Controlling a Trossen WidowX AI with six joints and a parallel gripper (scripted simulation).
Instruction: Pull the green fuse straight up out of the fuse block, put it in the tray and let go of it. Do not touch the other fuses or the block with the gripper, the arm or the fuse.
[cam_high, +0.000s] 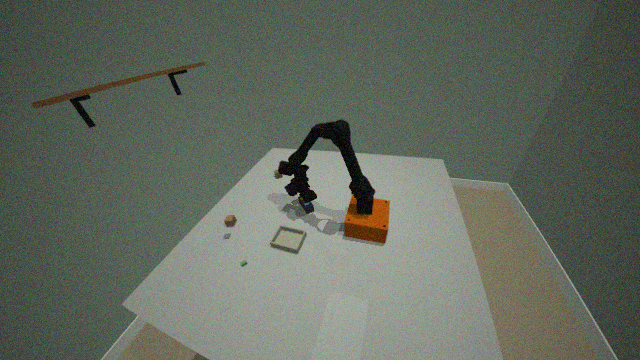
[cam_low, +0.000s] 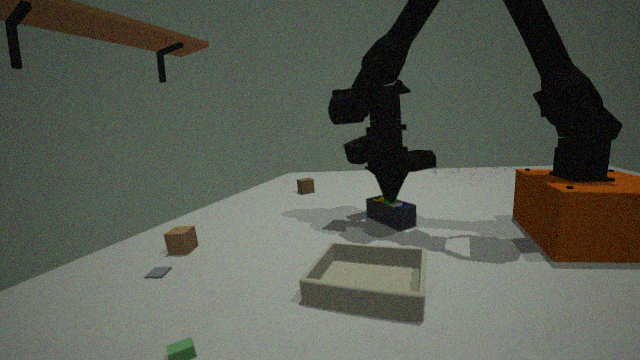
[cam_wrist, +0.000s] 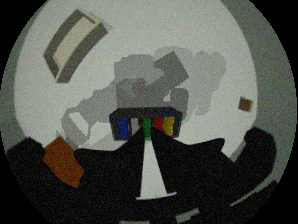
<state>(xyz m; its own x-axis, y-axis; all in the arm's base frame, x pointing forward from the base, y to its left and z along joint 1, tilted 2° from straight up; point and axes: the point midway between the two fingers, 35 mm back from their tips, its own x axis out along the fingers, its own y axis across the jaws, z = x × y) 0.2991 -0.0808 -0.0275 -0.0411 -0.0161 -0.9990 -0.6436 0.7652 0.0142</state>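
Now: gripper tip 2 cm short of the tray, 22 cm to the right of it and 4 cm above it. From my gripper tip the other things lie so: tan cube: 36 cm ahead, 16 cm to the left, 2 cm below; green block: 18 cm ahead, 36 cm to the left, 3 cm below; green fuse: 1 cm below.
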